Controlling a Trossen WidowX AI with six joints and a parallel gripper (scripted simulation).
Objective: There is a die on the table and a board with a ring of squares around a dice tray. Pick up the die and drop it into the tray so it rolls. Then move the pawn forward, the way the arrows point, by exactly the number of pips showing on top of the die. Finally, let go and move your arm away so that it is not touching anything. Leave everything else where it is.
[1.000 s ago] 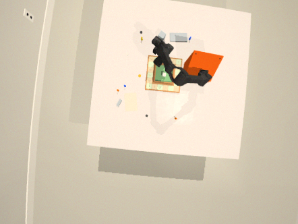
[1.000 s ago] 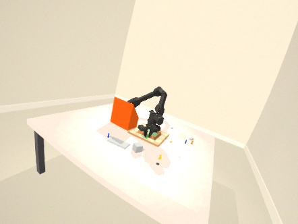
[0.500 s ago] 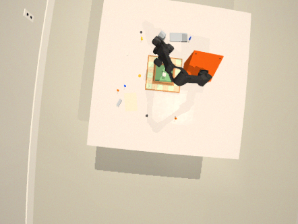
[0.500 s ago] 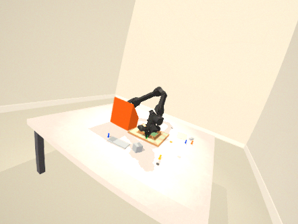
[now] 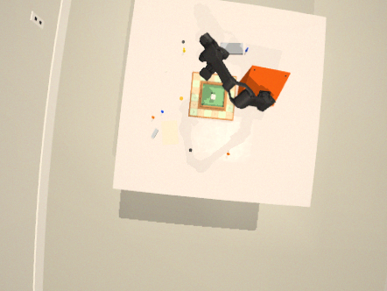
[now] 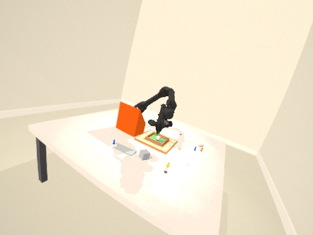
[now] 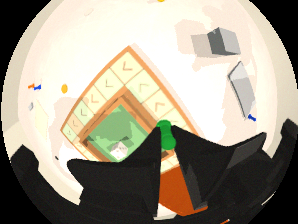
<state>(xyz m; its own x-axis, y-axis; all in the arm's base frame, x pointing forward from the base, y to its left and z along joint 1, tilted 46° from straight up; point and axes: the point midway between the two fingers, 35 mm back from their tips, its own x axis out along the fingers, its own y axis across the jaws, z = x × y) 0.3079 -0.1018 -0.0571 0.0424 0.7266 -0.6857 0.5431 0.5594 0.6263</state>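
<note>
The white die lies 130 mm to the left of my gripper tip, 90 mm below it and 30 mm behind it. Round my gripper tip: green dice tray 110 mm to the left, 110 mm below, 30 mm behind; then flat grey block 210 mm to the right, 120 mm behind, 110 mm below; then green pawn 10 mm above.
</note>
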